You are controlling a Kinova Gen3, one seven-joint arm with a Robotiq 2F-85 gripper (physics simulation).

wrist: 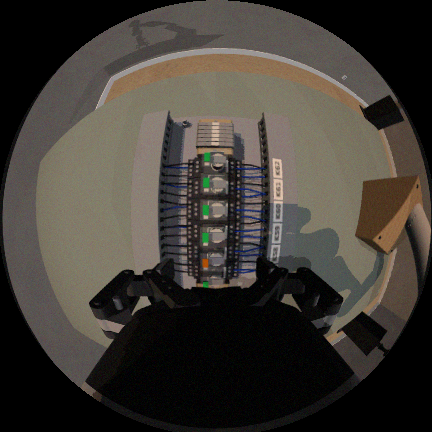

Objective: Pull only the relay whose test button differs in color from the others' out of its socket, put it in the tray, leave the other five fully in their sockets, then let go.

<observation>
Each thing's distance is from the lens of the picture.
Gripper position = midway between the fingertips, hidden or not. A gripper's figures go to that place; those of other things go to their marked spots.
my gripper [214,267]: 0.16 m
grey panel [246,148]: 0.24 m
</observation>
